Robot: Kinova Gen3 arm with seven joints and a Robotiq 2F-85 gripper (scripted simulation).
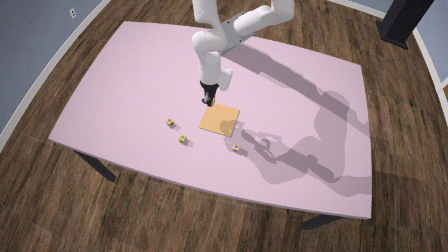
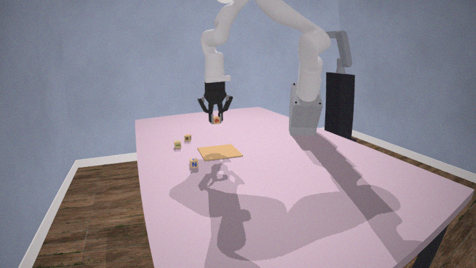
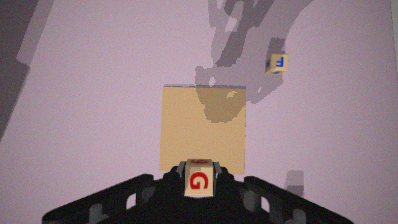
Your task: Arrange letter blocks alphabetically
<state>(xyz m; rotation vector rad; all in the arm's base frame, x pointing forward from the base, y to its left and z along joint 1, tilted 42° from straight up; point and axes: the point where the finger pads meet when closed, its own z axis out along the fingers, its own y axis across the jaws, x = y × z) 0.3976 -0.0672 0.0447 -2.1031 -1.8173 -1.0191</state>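
My hand is 120 mm above the tan mat and 40 mm to the right of it. Also, from my hand: blue N block: 140 mm to the left, 120 mm ahead, 110 mm below; then green D block: 140 mm ahead, 110 mm below, 80 mm to the right.
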